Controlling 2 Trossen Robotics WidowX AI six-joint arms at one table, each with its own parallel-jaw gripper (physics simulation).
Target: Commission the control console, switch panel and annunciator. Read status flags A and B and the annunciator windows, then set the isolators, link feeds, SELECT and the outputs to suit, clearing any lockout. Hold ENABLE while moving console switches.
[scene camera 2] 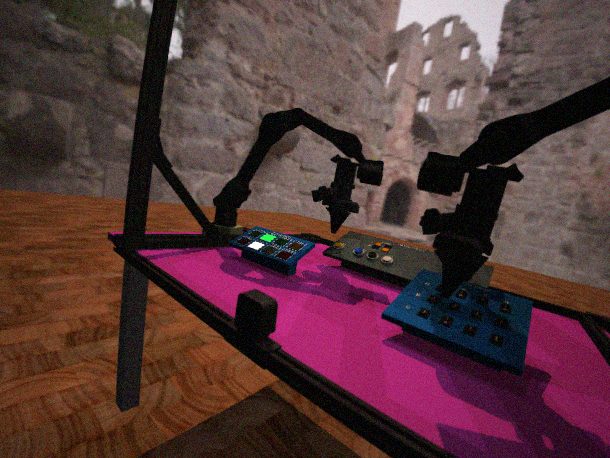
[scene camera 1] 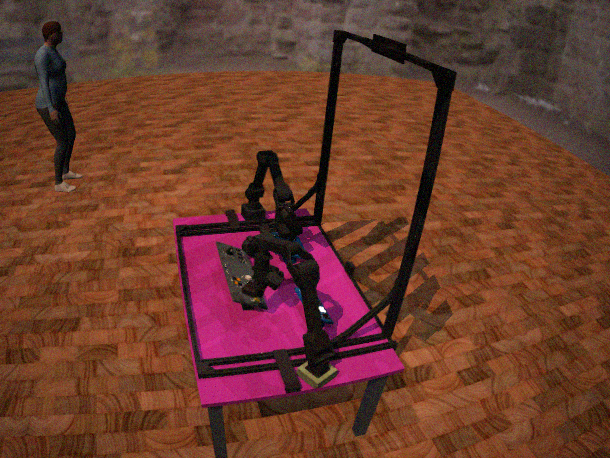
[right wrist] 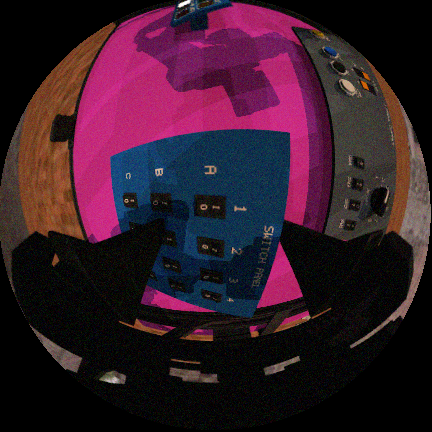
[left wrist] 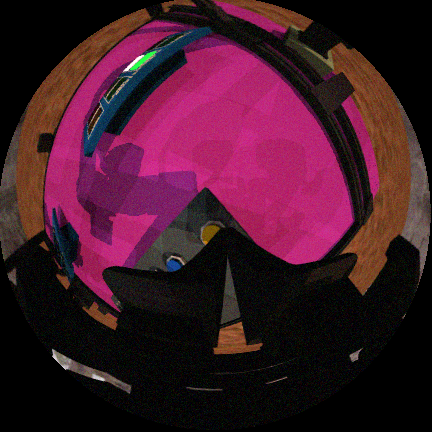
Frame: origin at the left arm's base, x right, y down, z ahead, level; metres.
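Seen in the pictures: left gripper, fingertip midpoint: [scene camera 2: 333,233] [scene camera 1: 260,297] [left wrist: 225,232]; right gripper, fingertip midpoint: [scene camera 2: 451,293] [right wrist: 221,224]; left arm's base at its link origin: [scene camera 2: 224,224] [scene camera 1: 317,368]; right arm's base at its link origin: [scene camera 1: 253,206] [left wrist: 79,300].
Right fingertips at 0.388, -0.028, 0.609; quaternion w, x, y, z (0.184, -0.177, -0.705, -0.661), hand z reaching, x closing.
Pixels of each thing's top centre, then the offset from my right fingertips to it, as dx, dy, dz. Level surfaces: height alone.
- grey console at its top centre: [scene camera 2: 406,246] [scene camera 1: 237,266] -0.277, -0.031, -0.038
- black rotary knob at its top centre: [right wrist: 387,204] -0.220, -0.031, +0.085
- blue annunciator at its top centre: [left wrist: 121,67] [scene camera 2: 275,233] [scene camera 1: 312,301] -0.173, -0.010, -0.368
- yellow button at its top centre: [left wrist: 212,239] [scene camera 2: 338,242] -0.322, +0.001, -0.217
- magenta table at its surface level: dy +0.068
The grey console [scene camera 1: 231,272] [scene camera 2: 400,267] [right wrist: 360,125] has yellow, blue, black and white round buttons, two part-orange flags [right wrist: 365,75] [right wrist: 367,86], several small rockers and a black rotary knob [right wrist: 380,200]. The blue switch panel [scene camera 2: 415,310] [right wrist: 260,165] carries rockers in columns A, B, C; fingers and shadow hide some. The blue annunciator [scene camera 2: 305,245] [left wrist: 127,90] has one green and one white window lit; others are dark or dim. My left gripper [scene camera 2: 336,231] [left wrist: 225,232] is shut and empty, above the yellow button [scene camera 2: 339,245] [left wrist: 212,233]. My right gripper [scene camera 2: 446,295] [right wrist: 221,224] is open and empty over the switch panel.
A black frame [scene camera 1: 327,135] arches above one long side of the magenta table [scene camera 1: 220,330]. Black rails run along the table edges. A black box [scene camera 2: 256,312] stands on the near rail in scene camera 2. A person [scene camera 1: 51,80] stands away from the table.
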